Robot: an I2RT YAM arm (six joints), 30 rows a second.
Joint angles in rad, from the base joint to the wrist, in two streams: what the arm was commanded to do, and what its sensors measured. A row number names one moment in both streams.
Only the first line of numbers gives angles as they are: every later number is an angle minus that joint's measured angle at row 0.
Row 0, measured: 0.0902, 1.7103, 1.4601, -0.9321, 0.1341, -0.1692
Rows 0 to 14, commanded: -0.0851, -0.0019, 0.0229, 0.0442, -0.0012, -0.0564; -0.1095, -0.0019, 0.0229, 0.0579, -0.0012, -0.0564; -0.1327, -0.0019, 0.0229, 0.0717, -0.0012, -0.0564; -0.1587, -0.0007, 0.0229, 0.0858, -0.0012, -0.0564; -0.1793, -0.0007, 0.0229, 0.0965, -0.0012, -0.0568; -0.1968, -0.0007, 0.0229, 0.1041, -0.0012, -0.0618; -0.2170, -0.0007, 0.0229, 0.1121, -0.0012, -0.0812; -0.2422, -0.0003, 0.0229, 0.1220, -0.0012, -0.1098; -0.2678, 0.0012, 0.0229, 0.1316, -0.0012, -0.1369; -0.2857, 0.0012, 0.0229, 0.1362, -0.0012, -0.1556; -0.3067, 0.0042, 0.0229, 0.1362, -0.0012, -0.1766; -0.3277, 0.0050, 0.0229, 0.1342, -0.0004, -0.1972; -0.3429, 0.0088, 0.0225, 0.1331, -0.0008, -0.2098; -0.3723, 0.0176, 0.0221, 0.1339, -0.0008, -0.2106; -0.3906, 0.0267, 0.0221, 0.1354, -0.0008, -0.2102
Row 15, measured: -0.3284, 0.0012, 0.0000, 0.1285, -0.0057, -0.1530
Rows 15 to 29, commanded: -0.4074, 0.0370, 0.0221, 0.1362, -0.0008, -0.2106; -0.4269, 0.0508, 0.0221, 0.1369, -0.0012, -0.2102; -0.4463, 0.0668, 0.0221, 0.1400, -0.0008, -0.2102; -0.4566, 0.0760, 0.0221, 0.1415, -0.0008, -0.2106; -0.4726, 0.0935, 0.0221, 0.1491, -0.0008, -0.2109; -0.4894, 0.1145, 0.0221, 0.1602, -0.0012, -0.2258; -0.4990, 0.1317, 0.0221, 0.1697, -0.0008, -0.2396; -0.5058, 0.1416, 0.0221, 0.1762, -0.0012, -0.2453; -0.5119, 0.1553, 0.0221, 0.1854, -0.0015, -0.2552; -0.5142, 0.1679, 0.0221, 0.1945, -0.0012, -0.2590; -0.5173, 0.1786, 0.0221, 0.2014, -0.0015, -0.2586; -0.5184, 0.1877, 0.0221, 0.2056, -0.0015, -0.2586; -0.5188, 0.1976, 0.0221, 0.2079, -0.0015, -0.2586; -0.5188, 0.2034, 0.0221, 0.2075, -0.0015, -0.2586; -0.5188, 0.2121, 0.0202, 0.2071, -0.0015, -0.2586
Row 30, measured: -0.5150, 0.1851, 0.0000, 0.2010, -0.0057, -0.2388
